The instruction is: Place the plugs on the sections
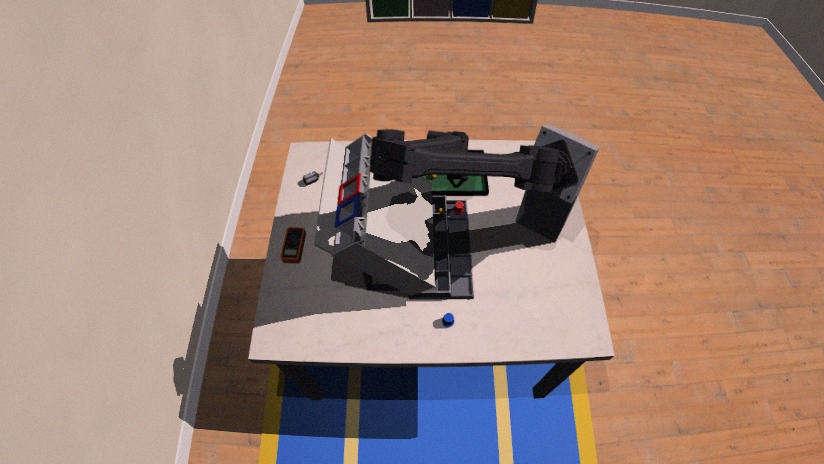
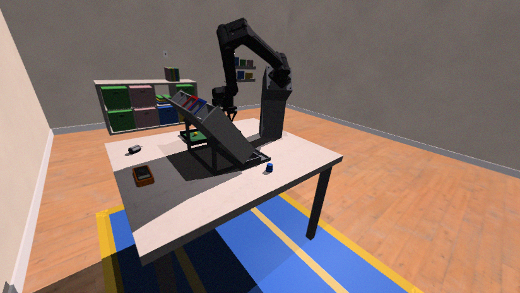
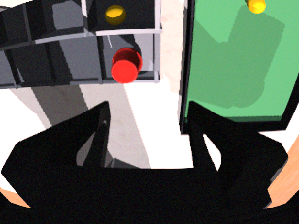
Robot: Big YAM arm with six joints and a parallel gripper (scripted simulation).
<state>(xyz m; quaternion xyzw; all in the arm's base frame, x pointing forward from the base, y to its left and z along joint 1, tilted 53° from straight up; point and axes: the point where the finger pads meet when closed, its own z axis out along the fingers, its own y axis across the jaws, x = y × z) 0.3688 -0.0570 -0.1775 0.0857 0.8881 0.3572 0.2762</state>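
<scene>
The green marble tray lies 15 cm to the right of my hand, 14 cm below it and 6 cm ahead of it. The rest, counted from my hand: sloped grey cover: 19 cm to the left, 16 cm ahead, 6 cm above; then orange device: 55 cm ahead, 21 cm to the left, 13 cm below.
</scene>
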